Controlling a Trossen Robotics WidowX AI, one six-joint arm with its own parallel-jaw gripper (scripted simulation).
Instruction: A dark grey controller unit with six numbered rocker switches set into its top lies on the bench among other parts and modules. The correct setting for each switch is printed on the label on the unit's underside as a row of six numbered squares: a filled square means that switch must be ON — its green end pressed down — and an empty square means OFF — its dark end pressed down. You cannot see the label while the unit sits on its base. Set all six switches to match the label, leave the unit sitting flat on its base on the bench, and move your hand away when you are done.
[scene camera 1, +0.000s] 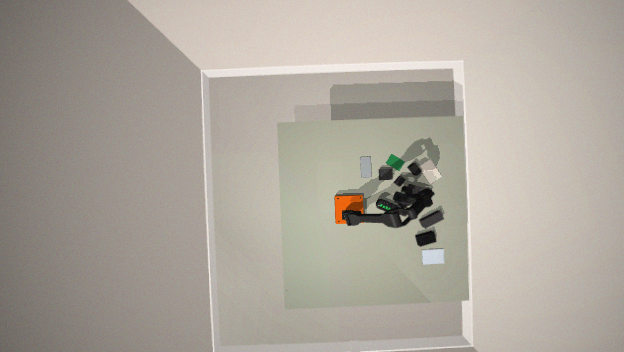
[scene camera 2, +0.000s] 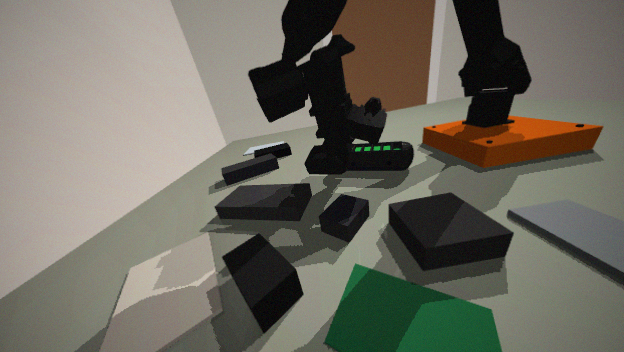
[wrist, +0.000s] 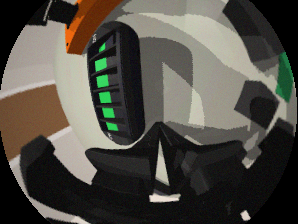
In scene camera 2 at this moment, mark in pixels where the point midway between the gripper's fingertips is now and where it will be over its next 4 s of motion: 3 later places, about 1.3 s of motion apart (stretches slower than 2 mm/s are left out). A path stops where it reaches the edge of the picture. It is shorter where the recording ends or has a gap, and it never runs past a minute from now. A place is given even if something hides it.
My gripper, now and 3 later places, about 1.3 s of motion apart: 344, 169; 346, 172; 346, 166; 348, 161
